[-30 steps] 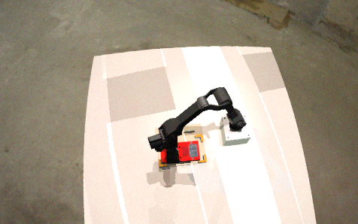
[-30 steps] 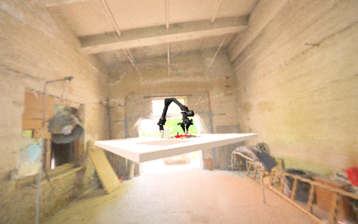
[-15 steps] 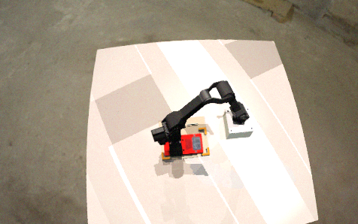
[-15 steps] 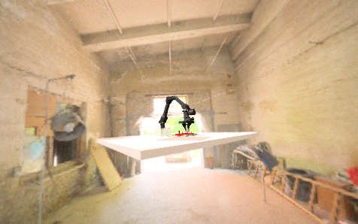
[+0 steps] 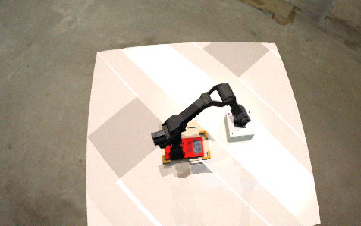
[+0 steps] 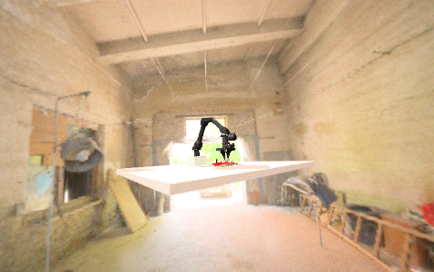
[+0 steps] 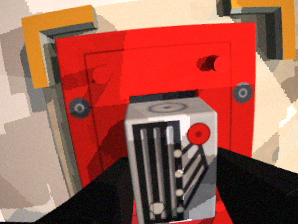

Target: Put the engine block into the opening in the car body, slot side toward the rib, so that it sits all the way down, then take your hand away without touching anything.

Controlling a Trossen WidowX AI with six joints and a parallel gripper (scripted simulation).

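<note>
Right now the engine block is 1 cm below my gripper tip.
</note>
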